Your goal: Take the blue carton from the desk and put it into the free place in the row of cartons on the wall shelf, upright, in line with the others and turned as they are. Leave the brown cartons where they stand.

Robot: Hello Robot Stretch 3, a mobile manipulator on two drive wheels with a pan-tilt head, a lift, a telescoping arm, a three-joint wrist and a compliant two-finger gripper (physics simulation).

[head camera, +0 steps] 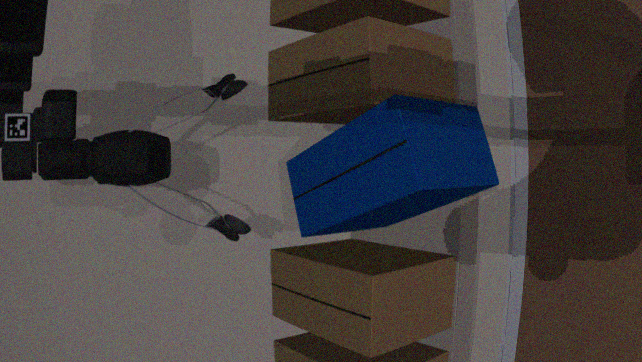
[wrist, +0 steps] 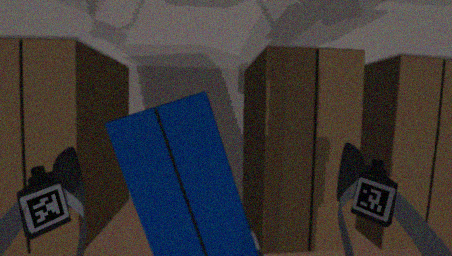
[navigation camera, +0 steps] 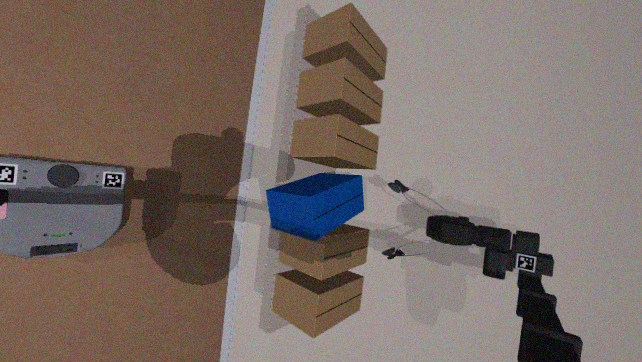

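Seen in the pictures: gripper, between the fingertips: (head camera: 245, 156) (navigation camera: 385, 218); robot's base, origin of its link: (navigation camera: 63, 174).
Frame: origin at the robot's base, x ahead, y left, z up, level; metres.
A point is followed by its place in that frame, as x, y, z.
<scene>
The blue carton (head camera: 390, 160) {-0.011, -0.463, 0.870} (navigation camera: 315, 205) {0.002, -0.439, 0.869} (wrist: 180, 185) lies in line with the gap between brown cartons. It is turned askew to the row, and one end juts out towards the floor side. Its dark seam slants while theirs run parallel. Neighbouring brown cartons (head camera: 325, 290) {0.171, -0.598, 0.869} (navigation camera: 335, 142) {0.173, -0.499, 0.867} (wrist: 315, 100) stand on both sides of it; I cannot tell whether it touches one. My gripper (head camera: 229, 157) {-0.023, -0.628, 0.975} (navigation camera: 396, 220) {-0.023, -0.628, 0.975} (wrist: 214, 167) {-0.023, -0.628, 0.975} is open and empty, apart from the blue carton. In the wrist view its fingers show on either side of that carton, across the brown ones. The support under the blue carton is hidden.
More brown cartons (head camera: 360, 7) (navigation camera: 345, 35) (wrist: 422, 100) continue the row on both sides. A pale surface (head camera: 100, 280) {0.150, -0.752, 1.167} (navigation camera: 500, 100) {0.329, -0.757, 1.219} lies behind the row, with arm shadows on it. The robot's base (navigation camera: 65, 210) {-0.109, -0.012, 0.159} stands on the brown floor (navigation camera: 125, 75) {0.434, -0.147, 0.000} (head camera: 590, 300) {0.377, -0.507, 0.000}.
</scene>
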